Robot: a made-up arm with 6 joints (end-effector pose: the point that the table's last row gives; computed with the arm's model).
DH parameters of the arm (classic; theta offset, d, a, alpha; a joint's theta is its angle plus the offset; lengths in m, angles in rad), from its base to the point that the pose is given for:
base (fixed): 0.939 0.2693 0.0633 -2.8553
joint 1: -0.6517 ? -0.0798 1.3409
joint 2: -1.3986 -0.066 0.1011 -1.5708
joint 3: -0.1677 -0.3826 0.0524 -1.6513
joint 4: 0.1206 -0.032 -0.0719 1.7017
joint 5: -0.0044 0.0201 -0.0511 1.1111
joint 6: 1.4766 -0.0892 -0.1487 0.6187
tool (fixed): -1.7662 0.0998 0 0
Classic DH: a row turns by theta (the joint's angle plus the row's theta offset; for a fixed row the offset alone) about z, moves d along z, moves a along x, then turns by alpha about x.
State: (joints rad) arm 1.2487 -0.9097 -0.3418 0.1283 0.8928 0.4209
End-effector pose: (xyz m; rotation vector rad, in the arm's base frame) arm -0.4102 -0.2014 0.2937 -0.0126 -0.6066 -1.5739
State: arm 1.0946 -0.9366 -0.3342 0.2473 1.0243 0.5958
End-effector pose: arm -0.3431 -0.2820 0.2828 0.1056 -0.5170 -1.2237
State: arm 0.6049 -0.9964 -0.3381 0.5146 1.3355 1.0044
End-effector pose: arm -0.0787 -0.4055 0.2524 0.3188 -0.5117 -0.2228
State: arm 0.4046 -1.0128 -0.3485 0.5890 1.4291 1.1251
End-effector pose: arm 0.0247 -0.4061 0.2463 0.3823 -0.5691 0.1210
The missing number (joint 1, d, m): -0.1777
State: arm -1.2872 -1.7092 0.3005 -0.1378 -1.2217 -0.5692
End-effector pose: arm 0.1083 0.2770 -0.0072 1.9877 0.4502 -1.6419
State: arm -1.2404 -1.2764 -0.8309 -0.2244 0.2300 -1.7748
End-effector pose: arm 0.2634 0.3063 0.0887 -2.4149 -0.8796 1.4951
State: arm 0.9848 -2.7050 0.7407 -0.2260 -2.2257 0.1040
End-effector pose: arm 0.3150 0.1626 0.0802 -0.4748 0.6003 1.8949
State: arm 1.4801 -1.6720 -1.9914 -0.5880 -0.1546 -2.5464
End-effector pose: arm -0.3061 -0.2664 0.1611 0.1012 2.1434 -1.4544
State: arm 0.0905 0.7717 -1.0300 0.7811 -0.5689 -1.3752
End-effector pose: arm 0.2809 -0.1424 0.6628 2.5294 -0.8682 0.3961
